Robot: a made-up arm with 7 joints.
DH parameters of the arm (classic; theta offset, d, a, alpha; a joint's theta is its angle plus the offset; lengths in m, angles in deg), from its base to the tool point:
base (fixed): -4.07 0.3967 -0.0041 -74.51
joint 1: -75.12 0.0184 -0.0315 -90
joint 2: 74 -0.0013 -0.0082 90
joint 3: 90 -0.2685 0.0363 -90
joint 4: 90 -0.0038 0.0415 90
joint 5: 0 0.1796 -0.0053 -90
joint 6: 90 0.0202 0 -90
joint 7: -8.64 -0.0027 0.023 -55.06
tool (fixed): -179.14 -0.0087 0 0
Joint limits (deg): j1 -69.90..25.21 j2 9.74..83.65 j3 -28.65..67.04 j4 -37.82..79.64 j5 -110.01..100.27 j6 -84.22..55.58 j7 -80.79..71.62
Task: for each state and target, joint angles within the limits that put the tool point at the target. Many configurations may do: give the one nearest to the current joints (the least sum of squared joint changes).
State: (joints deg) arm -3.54 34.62 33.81 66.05 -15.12 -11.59 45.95
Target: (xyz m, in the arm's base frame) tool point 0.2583 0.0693 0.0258
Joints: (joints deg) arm -34.40 9.74 -0.26 44.21 -15.62 -6.89 51.21
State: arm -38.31 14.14 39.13 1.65 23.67 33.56 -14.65
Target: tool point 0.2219 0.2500 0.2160
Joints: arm -33.08 20.99 44.72 -2.06 23.78 33.74 -15.02
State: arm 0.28 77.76 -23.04 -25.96 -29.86 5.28 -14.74
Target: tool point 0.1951 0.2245 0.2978
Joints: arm -10.26 81.43 -18.03 -37.82 -24.00 8.24 -13.99
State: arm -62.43 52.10 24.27 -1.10 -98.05 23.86 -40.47
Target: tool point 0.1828 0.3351 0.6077
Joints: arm -69.90 83.65 30.57 1.75 -95.87 18.23 -60.28
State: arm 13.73 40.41 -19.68 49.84 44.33 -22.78 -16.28
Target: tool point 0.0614 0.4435 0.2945
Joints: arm 9.61 81.44 -7.36 52.08 42.89 -21.85 -15.32
